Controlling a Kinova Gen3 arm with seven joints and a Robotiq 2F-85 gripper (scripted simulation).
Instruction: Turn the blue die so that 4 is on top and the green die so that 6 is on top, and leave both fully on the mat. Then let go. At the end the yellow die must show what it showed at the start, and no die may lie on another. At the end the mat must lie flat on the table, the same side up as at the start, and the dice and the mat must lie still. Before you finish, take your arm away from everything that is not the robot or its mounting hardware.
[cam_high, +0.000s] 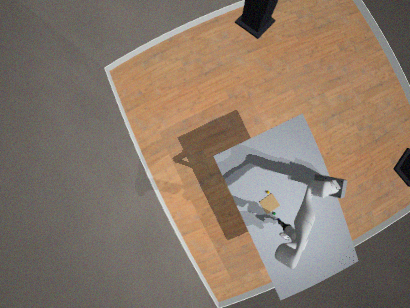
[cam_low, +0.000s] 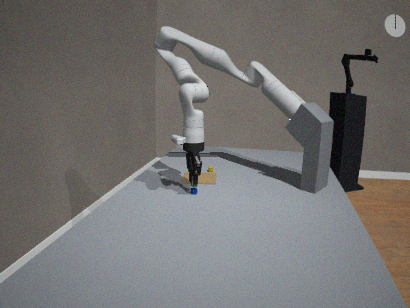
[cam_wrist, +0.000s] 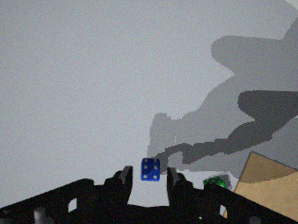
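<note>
Right now my hand is 50 mm above the blue die. Also, from my hand: green die 80 mm to the right, 50 mm below, 10 mm behind; then tan mat 170 mm to the right, 60 mm below, 50 mm behind; then yellow die 260 mm to the right, 120 mm behind, 50 mm below.
</note>
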